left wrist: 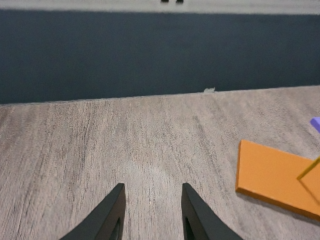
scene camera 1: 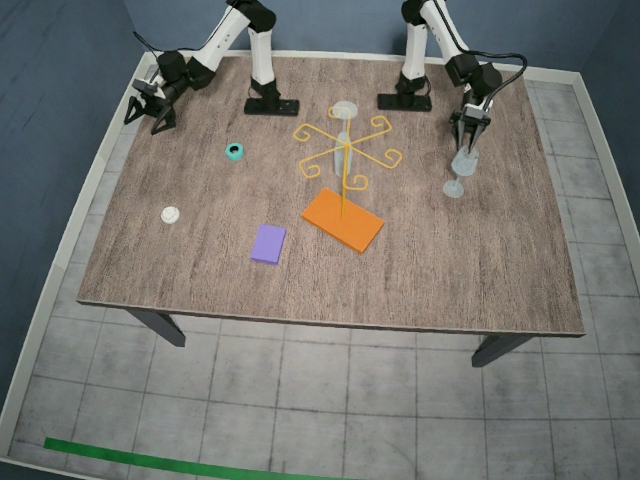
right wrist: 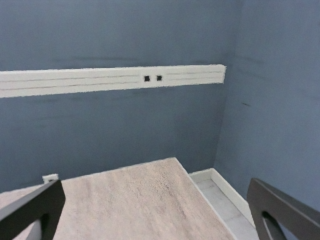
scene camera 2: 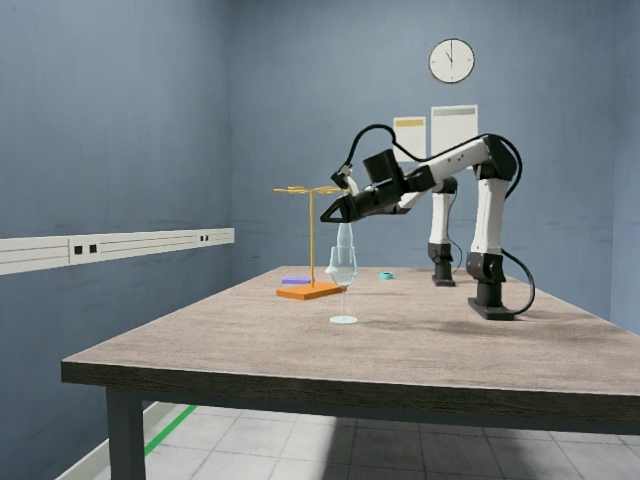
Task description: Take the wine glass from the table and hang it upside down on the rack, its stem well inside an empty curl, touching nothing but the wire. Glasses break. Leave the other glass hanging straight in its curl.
Scene:
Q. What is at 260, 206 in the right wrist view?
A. My right gripper.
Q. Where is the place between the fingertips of my left gripper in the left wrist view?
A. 153, 192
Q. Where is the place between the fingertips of my right gripper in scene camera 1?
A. At 138, 128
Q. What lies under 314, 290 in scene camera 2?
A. A yellow wire rack.

